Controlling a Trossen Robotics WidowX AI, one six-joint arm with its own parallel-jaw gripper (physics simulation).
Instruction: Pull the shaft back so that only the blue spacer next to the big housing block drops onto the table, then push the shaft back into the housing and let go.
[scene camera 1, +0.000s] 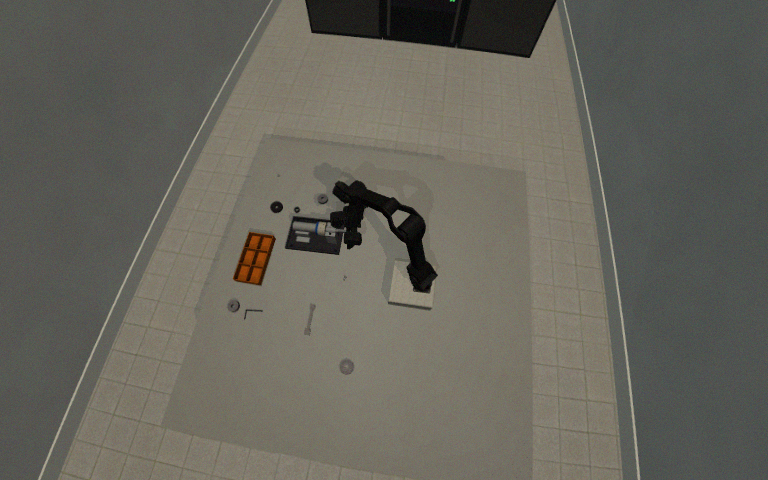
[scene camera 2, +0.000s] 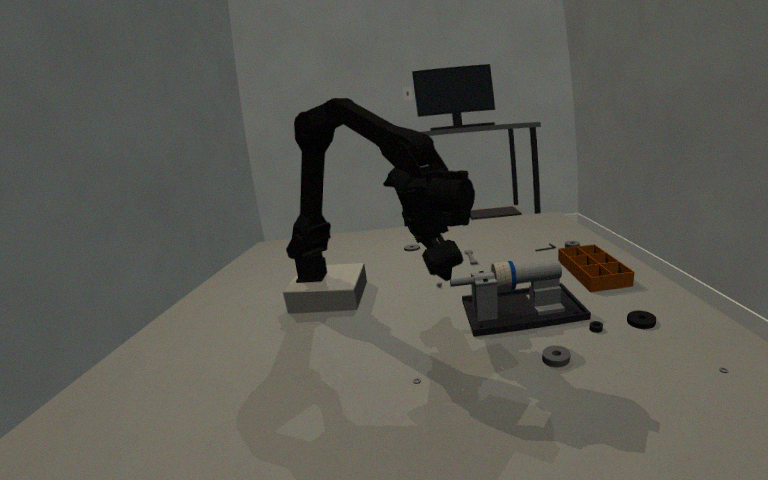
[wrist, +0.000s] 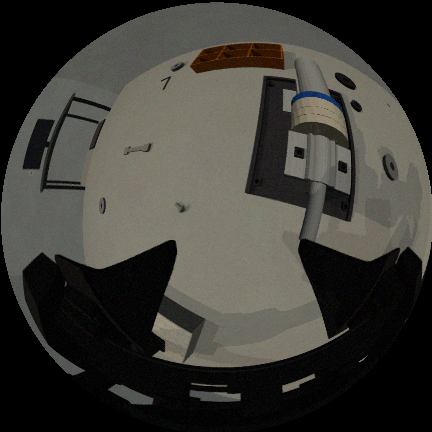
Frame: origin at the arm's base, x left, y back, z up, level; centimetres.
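Where they show: gripper, fingertip midpoint: (wrist: 240, 246); arm's base at its link origin: (scene camera 1: 422, 284) (scene camera 2: 311, 277) (wrist: 153, 339).
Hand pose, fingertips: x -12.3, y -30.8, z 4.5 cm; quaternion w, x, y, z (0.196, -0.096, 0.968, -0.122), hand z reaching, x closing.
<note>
Each offset is from my fingertips to the top centre of the thing. "*": to the spot under its first point.
The grey cylindrical housing (scene camera 1: 304, 226) (scene camera 2: 540, 271) (wrist: 311, 75) stands on a dark base plate (scene camera 1: 311, 246) (scene camera 2: 526, 326) (wrist: 260, 150). The blue spacer @(dz +0.7, dx -4.4, dy -13.3 cm) (scene camera 1: 317, 227) (scene camera 2: 512, 275) (wrist: 316, 95) sits against its end, with cream spacers @(dz +0.6, dx -4.5, dy -10.4 cm) (scene camera 2: 500, 274) (wrist: 319, 115) beside it. The grey shaft @(* dz -1.7, dx -5.1, dy -3.9 cm) (scene camera 2: 463, 280) (wrist: 313, 210) sticks out of the light support block (scene camera 2: 485, 297) (wrist: 320, 157). My gripper (scene camera 1: 350, 230) (scene camera 2: 447, 274) (wrist: 240, 246) is open and empty near the shaft's free end. In the wrist view the right finger overlaps the shaft's tip; contact is unclear.
An orange compartment tray @(dz -6.6, dx +9.9, dy -38.3 cm) (scene camera 2: 611, 280) (wrist: 240, 65) stands beyond the plate. A black ring @(dz -9.1, dx -15.4, dy -36.4 cm) (scene camera 2: 631, 318), a small black ring @(dz -9.1, dx -15.3, dy -26.9 cm) (scene camera 2: 596, 328) and a grey ring @(dz -8.9, dx -22.3, dy -16.6 cm) (scene camera 2: 547, 356) lie nearby. A bolt @(dz -8.8, dx +12.8, dy +0.0 cm) (wrist: 182, 206), a wrench @(dz -9.4, dx +30.8, dy -10.3 cm) (scene camera 1: 309, 319) and a hex key @(dz -9.7, dx +32.3, dy -32.8 cm) (scene camera 1: 253, 310) lie on the other side.
</note>
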